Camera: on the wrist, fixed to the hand. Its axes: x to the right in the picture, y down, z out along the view.
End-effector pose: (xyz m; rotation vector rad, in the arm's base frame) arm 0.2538 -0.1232 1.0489 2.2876 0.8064 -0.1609
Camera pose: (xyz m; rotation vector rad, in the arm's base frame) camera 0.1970 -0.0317 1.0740 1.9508 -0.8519 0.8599
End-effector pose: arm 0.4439 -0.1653 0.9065 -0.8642 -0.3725 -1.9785
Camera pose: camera 0.3509 -0.1705 0.8470 -0.7374 0.6899 -0.6646
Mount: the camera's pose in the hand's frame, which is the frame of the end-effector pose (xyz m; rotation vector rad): -0.0073 -0.0708 -0.0846 -0.3959 0.2318 1.5233
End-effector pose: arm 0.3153 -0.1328 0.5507 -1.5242 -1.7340 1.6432
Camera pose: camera 0.3523 -0.0782 0.6395 2.2975 0.3836 -0.9037
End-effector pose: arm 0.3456 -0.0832 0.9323 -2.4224 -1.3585 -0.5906
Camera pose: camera 0.2640 -0.0906 1.0065 -2.6477 0.8581 -0.6131
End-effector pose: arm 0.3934 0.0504 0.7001 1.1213 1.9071 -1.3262
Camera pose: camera 0.3372 0.1155 0.7696 1.8607 0.7829 0.0326
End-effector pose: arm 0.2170 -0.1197 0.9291 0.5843 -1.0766 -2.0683
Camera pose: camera 0.2504 -0.1293 0.8241 -0.2237 -0.5561 -0.7611
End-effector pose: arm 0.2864 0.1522 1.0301 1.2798 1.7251 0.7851
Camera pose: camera 0.1812 0.1244 1.0107 2.1333 0.3552 2.0068
